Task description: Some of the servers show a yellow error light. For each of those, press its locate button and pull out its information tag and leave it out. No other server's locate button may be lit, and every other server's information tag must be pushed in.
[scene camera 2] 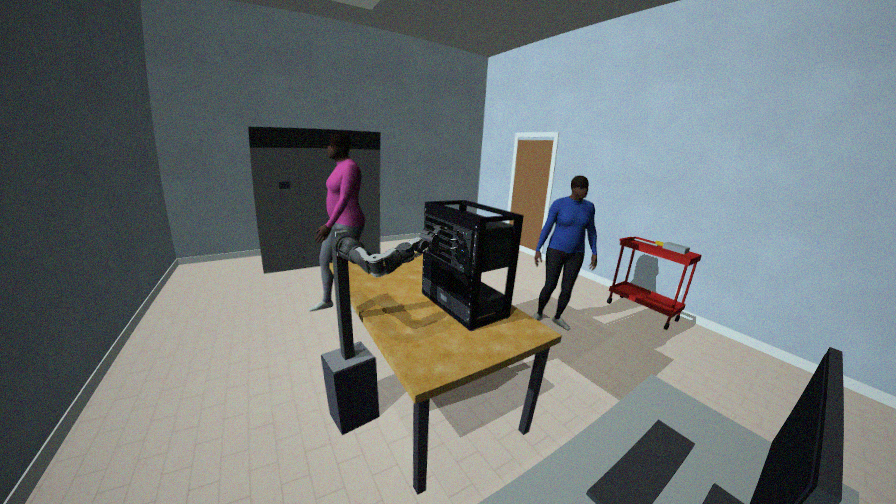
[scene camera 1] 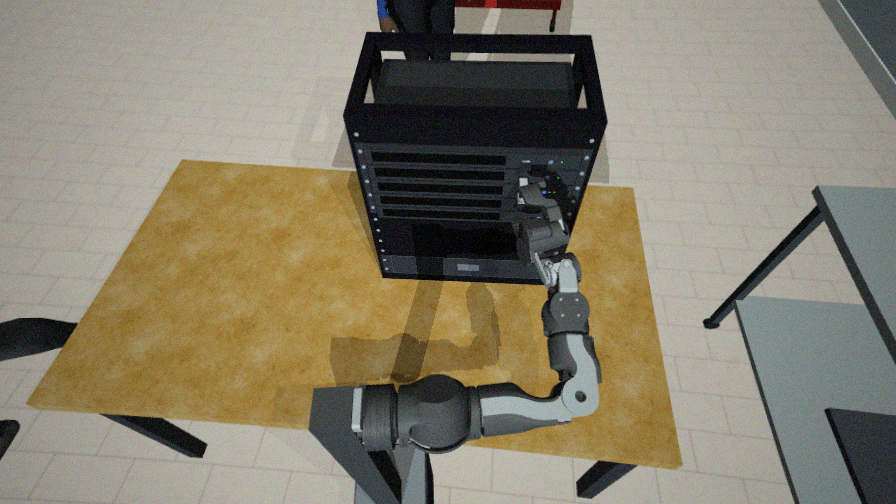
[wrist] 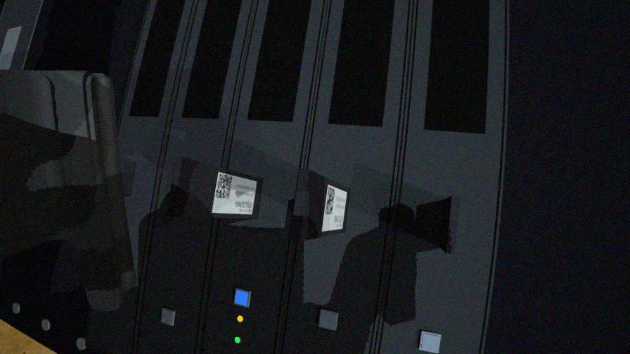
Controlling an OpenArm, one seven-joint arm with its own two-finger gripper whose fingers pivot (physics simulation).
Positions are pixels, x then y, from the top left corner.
Labels:
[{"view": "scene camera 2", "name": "black server rack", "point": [489,244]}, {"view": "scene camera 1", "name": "gripper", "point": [527,202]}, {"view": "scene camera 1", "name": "black server rack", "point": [438,154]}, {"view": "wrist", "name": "black server rack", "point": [515,114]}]

